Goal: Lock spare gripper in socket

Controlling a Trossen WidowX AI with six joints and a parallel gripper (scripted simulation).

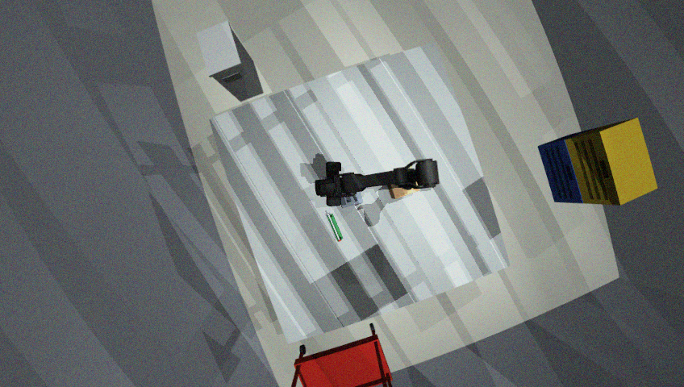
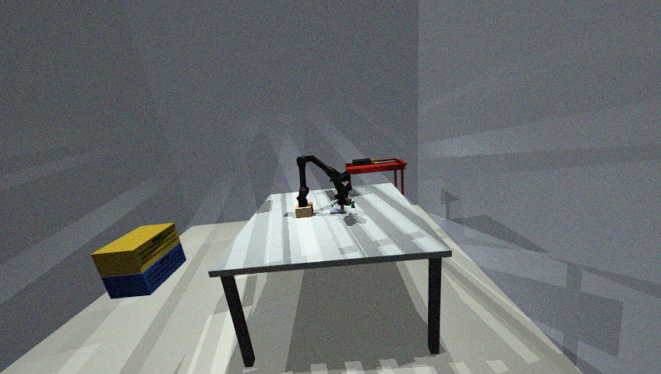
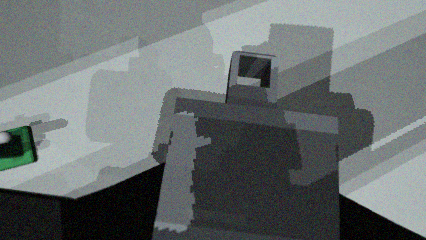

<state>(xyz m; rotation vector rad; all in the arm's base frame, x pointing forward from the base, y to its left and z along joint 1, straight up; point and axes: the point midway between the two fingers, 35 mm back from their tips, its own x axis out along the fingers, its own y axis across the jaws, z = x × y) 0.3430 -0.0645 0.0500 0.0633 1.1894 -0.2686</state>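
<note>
The grey mount is 100 mm to the left of my gripper tip, 80 mm behind it and 50 mm below it. Round my gripper tip: spare gripper: 20 mm above; green part: 230 mm to the left, 80 mm below, 20 mm ahead.
</note>
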